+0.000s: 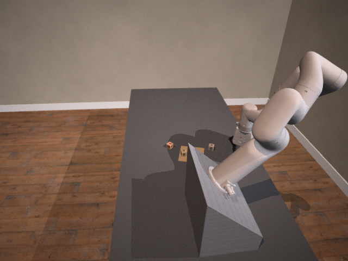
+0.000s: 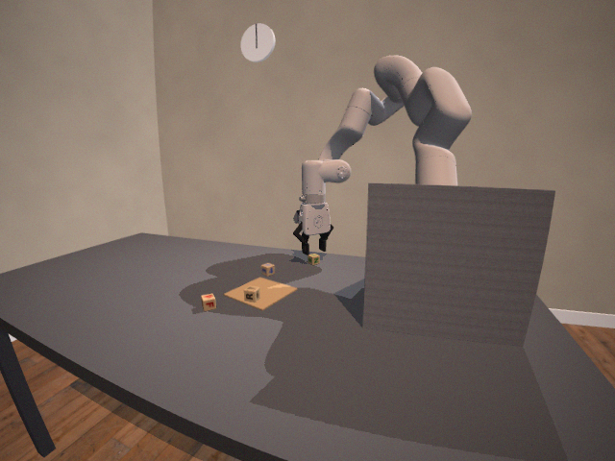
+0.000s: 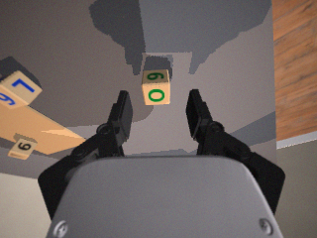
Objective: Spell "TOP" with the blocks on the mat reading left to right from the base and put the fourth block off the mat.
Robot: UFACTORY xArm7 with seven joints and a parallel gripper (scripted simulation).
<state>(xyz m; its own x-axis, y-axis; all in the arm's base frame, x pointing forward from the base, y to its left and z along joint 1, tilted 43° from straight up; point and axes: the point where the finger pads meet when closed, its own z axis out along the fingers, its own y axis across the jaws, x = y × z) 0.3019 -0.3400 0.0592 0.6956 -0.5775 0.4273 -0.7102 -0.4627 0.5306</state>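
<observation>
Now: the tan mat 100 mm ahead of my hand, 250 mm to the left of it and 50 mm below it. Round my hand: blue-lettered block: 120 mm ahead, 120 mm to the left, 40 mm below.
</observation>
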